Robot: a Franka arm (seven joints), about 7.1 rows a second.
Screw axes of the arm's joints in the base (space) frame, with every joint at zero. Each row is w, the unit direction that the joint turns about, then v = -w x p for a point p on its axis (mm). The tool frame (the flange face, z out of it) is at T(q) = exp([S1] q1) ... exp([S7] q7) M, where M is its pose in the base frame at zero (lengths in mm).
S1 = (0, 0, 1, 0.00, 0.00, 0.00)
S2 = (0, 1, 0, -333.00, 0.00, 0.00)
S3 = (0, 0, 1, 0.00, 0.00, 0.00)
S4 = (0, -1, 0, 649.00, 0.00, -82.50)
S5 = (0, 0, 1, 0.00, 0.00, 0.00)
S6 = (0, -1, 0, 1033.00, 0.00, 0.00)
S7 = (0, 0, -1, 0.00, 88.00, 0.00)
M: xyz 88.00 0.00 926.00 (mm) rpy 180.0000 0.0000 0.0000 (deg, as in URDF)
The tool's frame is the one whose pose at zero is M.
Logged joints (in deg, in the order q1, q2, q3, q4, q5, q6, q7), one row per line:
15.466, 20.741, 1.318, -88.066, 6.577, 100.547, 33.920
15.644, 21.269, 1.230, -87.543, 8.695, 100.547, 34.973
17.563, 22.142, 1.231, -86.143, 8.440, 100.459, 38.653
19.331, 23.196, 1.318, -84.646, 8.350, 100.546, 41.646
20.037, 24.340, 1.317, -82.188, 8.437, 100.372, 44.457
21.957, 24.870, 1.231, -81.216, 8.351, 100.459, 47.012
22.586, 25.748, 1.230, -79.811, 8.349, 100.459, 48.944
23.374, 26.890, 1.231, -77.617, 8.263, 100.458, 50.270
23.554, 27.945, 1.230, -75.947, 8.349, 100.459, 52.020
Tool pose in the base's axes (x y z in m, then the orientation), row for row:
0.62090, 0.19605, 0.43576, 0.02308, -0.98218, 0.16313, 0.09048
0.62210, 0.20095, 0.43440, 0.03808, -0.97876, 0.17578, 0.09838
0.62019, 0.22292, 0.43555, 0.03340, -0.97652, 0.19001, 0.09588
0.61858, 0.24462, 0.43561, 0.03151, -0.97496, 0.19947, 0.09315
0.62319, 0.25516, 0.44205, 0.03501, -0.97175, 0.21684, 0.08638
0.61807, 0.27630, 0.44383, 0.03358, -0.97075, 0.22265, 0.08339
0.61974, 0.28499, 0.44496, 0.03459, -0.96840, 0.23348, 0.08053
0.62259, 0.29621, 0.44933, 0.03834, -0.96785, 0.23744, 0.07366
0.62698, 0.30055, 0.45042, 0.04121, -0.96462, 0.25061, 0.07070
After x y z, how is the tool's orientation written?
As a quaternion, w x y z.
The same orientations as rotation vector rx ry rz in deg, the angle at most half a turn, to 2 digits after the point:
-174.24, 28.94, 16.05
-172.03, 30.90, 17.29
-172.13, 33.49, 16.90
-172.06, 35.20, 16.44
-171.12, 38.18, 15.21
-171.09, 39.24, 14.70
-170.58, 41.13, 14.18
-170.08, 41.73, 12.94
-169.22, 43.96, 12.40

